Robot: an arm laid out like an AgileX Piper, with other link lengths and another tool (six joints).
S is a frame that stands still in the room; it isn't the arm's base.
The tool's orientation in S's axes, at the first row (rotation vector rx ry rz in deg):
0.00 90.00 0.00
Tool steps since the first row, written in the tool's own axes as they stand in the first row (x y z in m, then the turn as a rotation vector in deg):
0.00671 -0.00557 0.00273 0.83 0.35 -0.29
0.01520 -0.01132 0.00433 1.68 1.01 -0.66
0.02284 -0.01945 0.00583 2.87 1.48 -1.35
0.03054 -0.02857 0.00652 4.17 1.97 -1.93
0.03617 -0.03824 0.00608 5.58 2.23 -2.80
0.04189 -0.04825 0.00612 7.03 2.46 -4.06
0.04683 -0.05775 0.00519 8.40 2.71 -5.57
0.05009 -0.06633 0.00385 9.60 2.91 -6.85
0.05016 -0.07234 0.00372 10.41 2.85 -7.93
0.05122 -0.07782 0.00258 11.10 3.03 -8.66
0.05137 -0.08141 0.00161 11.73 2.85 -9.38
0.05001 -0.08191 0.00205 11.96 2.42 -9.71
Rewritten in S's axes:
0.00273 -0.00557 -0.00671 -0.29 0.35 -0.83
0.00433 -0.01132 -0.01520 -0.66 1.01 -1.68
0.00583 -0.01945 -0.02284 -1.35 1.48 -2.87
0.00652 -0.02857 -0.03054 -1.93 1.97 -4.17
0.00608 -0.03824 -0.03617 -2.80 2.23 -5.58
0.00612 -0.04825 -0.04189 -4.06 2.46 -7.03
0.00519 -0.05775 -0.04683 -5.57 2.71 -8.40
0.00385 -0.06633 -0.05009 -6.85 2.91 -9.60
0.00372 -0.07234 -0.05016 -7.93 2.85 -10.41
0.00258 -0.07782 -0.05122 -8.66 3.03 -11.10
0.00161 -0.08141 -0.05137 -9.38 2.85 -11.73
0.00205 -0.08191 -0.05001 -9.71 2.42 -11.96

